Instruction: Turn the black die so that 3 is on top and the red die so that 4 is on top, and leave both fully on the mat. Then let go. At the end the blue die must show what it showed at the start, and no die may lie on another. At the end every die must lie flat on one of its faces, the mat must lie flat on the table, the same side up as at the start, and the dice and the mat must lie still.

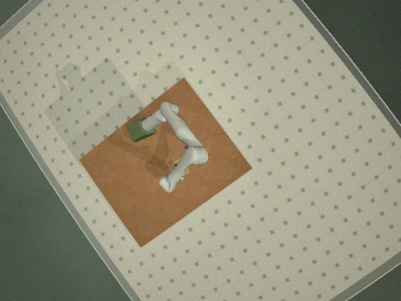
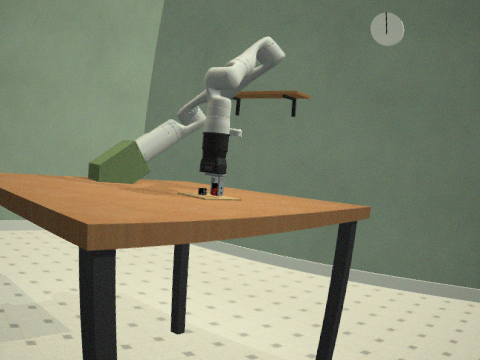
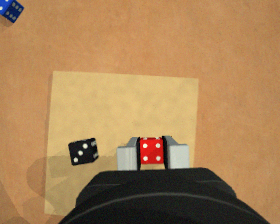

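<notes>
My gripper is now 1 cm above the red die. The rest, counted from my hand: tan mat (3 cm below, 3 cm behind); then blue die (15 cm to the left, 14 cm behind, 2 cm below); then black die (6 cm behind, 1 cm below).
</notes>
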